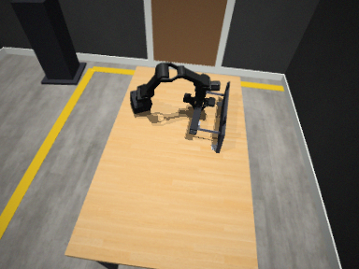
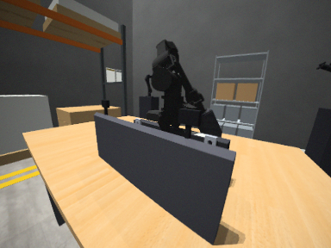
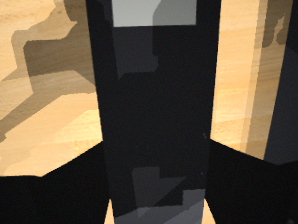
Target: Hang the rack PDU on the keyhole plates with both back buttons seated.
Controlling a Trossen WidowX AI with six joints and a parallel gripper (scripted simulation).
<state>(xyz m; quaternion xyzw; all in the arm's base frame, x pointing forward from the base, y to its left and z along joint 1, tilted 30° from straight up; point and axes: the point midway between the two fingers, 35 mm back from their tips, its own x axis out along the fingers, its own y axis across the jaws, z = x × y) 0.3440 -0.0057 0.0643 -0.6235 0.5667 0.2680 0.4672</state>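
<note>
Now: the rack PDU 20 mm to the right of my hand and 10 mm below it. Round my hand: dark panel: 160 mm ahead, 30 mm to the right, 50 mm below.
</note>
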